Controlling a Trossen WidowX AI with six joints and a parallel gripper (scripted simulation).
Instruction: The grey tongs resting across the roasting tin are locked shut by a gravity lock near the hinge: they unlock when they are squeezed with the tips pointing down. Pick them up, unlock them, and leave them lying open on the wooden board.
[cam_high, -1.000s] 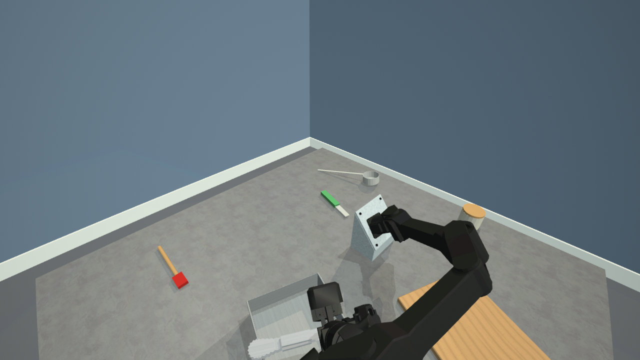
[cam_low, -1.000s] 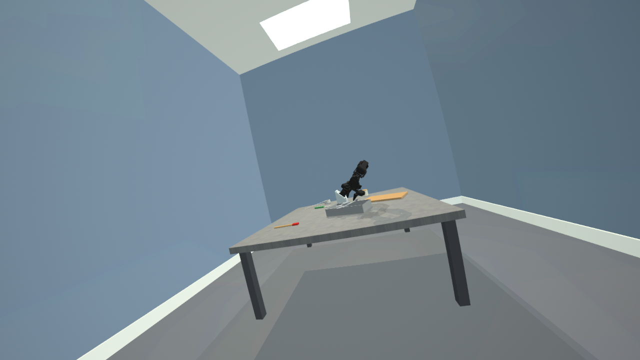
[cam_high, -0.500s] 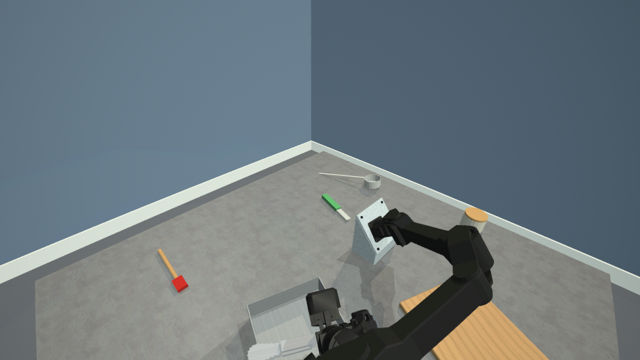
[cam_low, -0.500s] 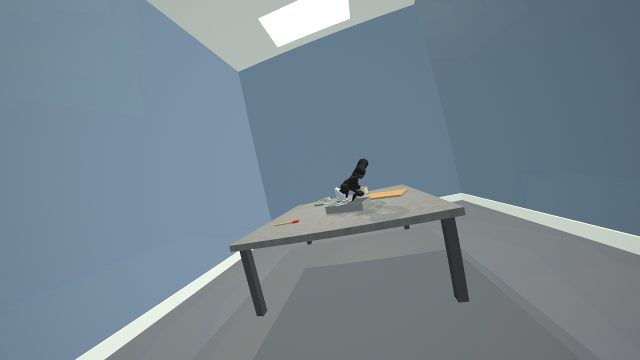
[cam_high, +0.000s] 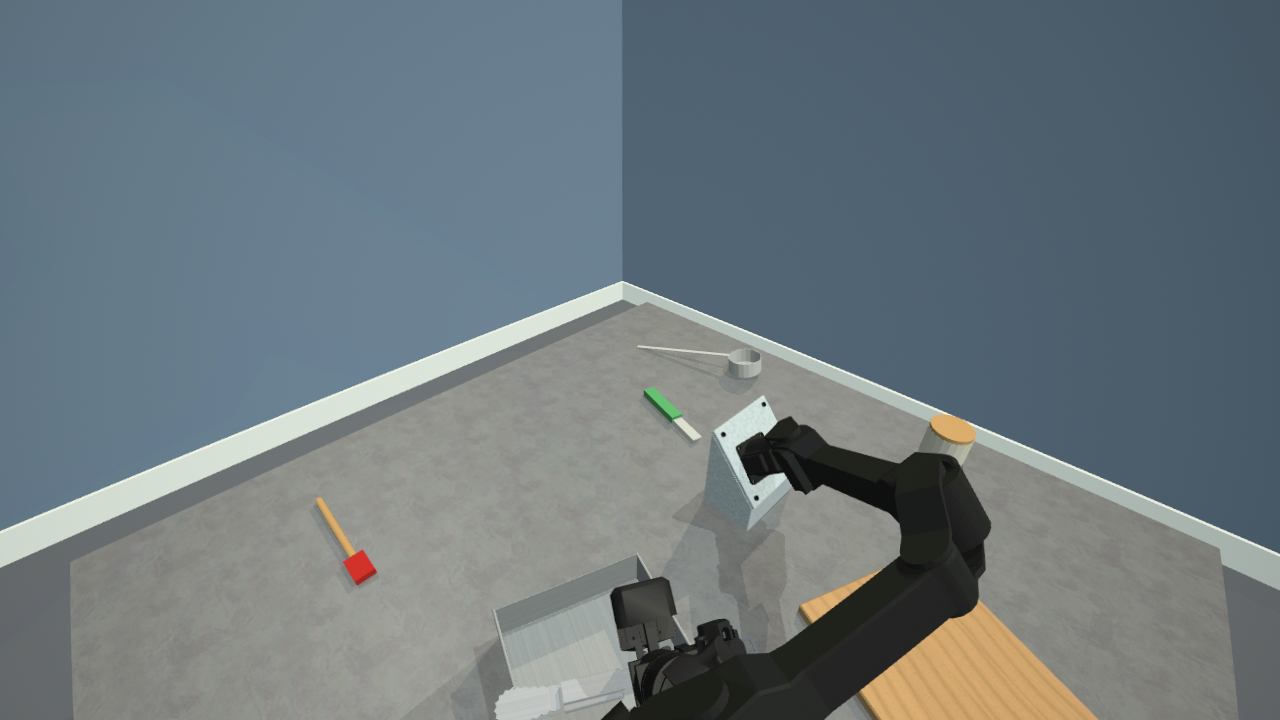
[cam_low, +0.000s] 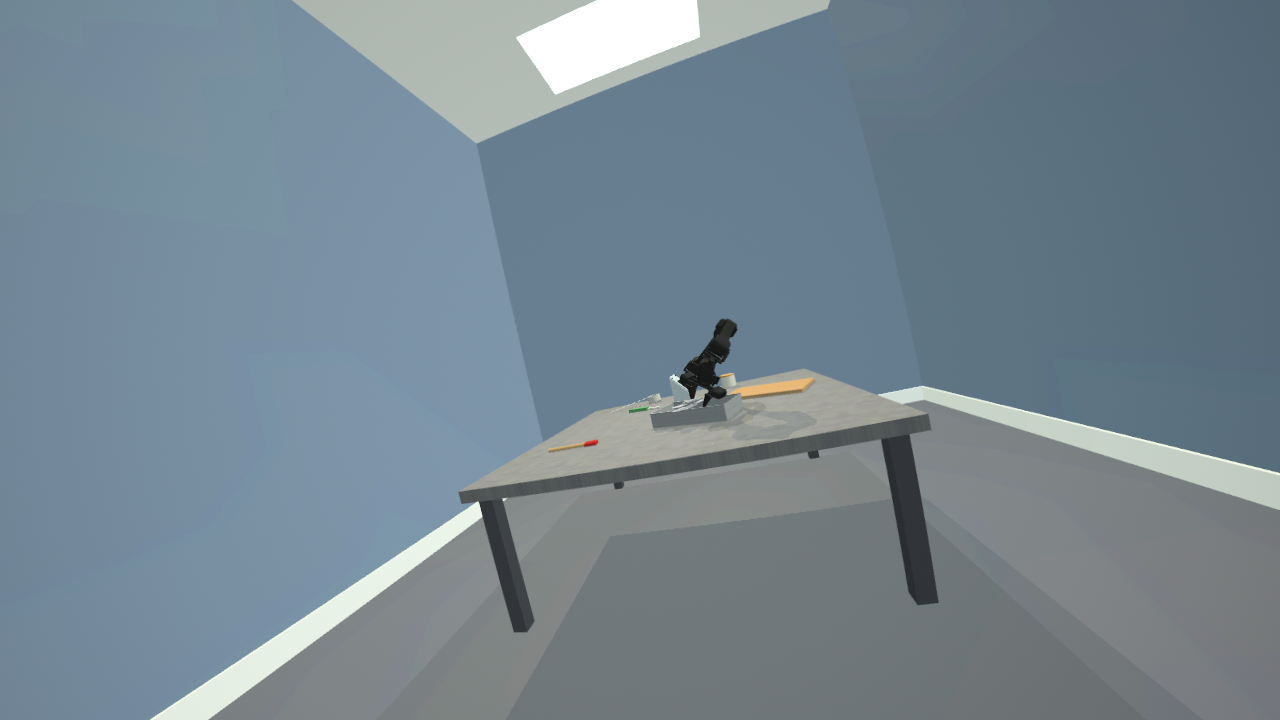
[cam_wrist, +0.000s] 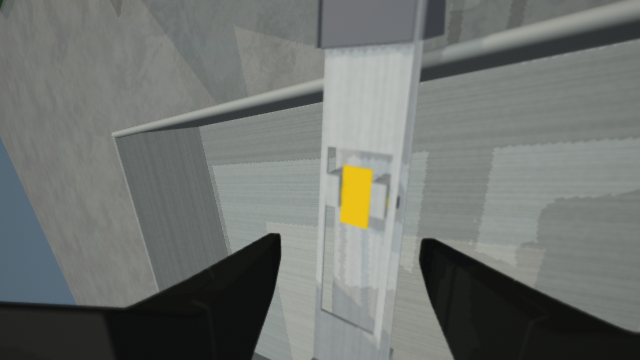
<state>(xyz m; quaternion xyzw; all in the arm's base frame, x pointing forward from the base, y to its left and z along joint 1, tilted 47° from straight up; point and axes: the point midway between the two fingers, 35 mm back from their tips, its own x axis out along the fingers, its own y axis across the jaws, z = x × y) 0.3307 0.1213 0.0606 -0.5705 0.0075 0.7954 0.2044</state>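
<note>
The yellow lock piece lies 20 mm to the left of my gripper tip, 20 mm behind it and 20 mm above it. From my gripper tip the other things lie so: wooden lid (700 mm behind, 60 mm to the left, 10 mm below); then roasting tin (40 mm ahead, 20 mm below); then wooden board (280 mm behind, 270 mm to the left, 40 mm below).
</note>
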